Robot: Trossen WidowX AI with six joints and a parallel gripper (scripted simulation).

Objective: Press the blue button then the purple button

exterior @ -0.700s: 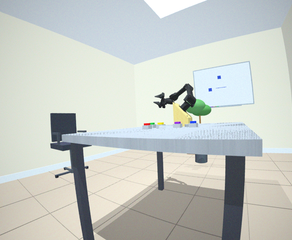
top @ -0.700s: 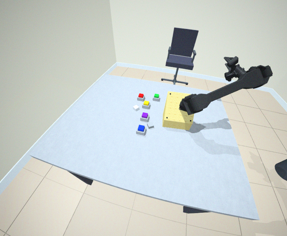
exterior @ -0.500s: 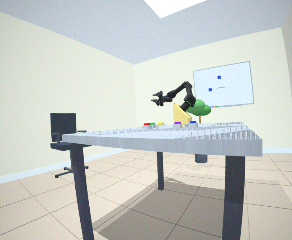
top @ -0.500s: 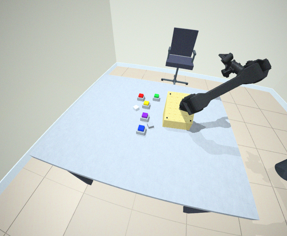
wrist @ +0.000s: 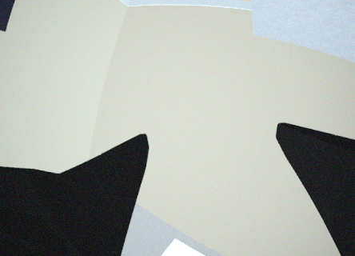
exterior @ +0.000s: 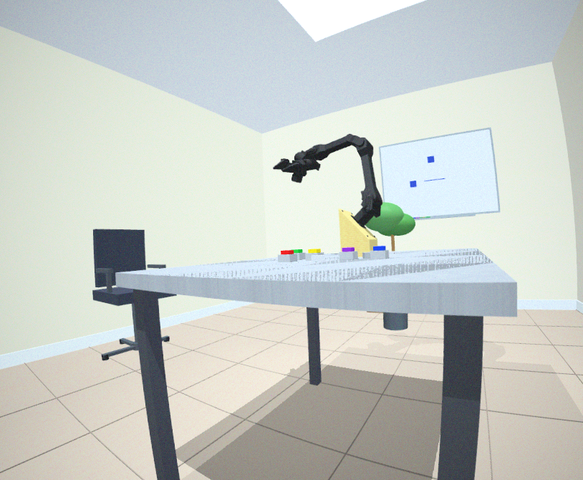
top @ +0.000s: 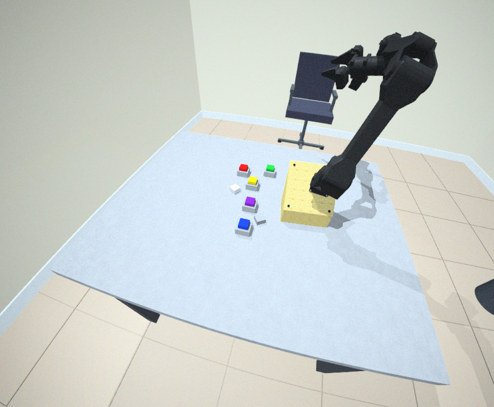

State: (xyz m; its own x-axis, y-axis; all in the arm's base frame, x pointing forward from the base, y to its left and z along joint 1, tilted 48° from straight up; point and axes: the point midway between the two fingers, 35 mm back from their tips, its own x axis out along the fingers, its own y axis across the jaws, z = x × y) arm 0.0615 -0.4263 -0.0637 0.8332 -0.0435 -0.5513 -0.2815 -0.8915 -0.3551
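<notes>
My gripper tip is now 160 mm short of the blue button, 500 mm to the right of it and 370 mm above it. Also, from my gripper tip: red button: 250 mm ahead, 200 mm to the left, 370 mm below; then yellow button: 190 mm ahead, 280 mm to the left, 370 mm below; then green button: 140 mm ahead, 170 mm to the left, 370 mm below.
</notes>
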